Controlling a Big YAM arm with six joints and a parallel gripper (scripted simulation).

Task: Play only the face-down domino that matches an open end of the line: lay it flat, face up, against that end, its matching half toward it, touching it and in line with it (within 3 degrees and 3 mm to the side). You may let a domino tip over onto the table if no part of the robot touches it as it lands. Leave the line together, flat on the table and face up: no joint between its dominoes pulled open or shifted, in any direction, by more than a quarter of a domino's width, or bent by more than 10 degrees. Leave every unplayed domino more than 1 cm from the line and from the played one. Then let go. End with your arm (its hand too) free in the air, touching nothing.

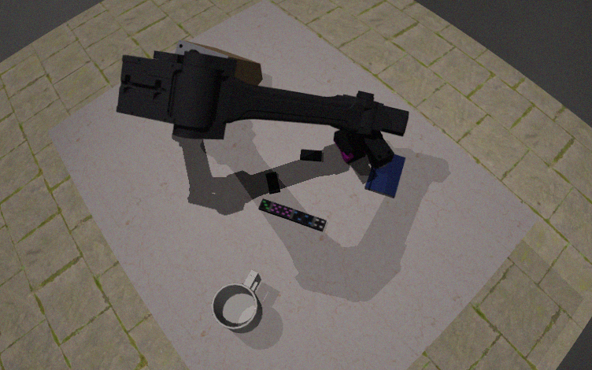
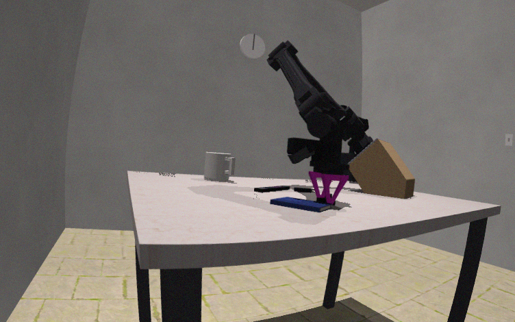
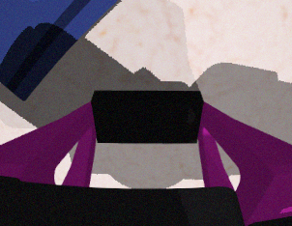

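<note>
My hand is right at the domino. Also, from my hand: blue book: 90 mm ahead, 10 mm to the left; mug: 470 mm to the right, 60 mm ahead, 30 mm above.
</note>
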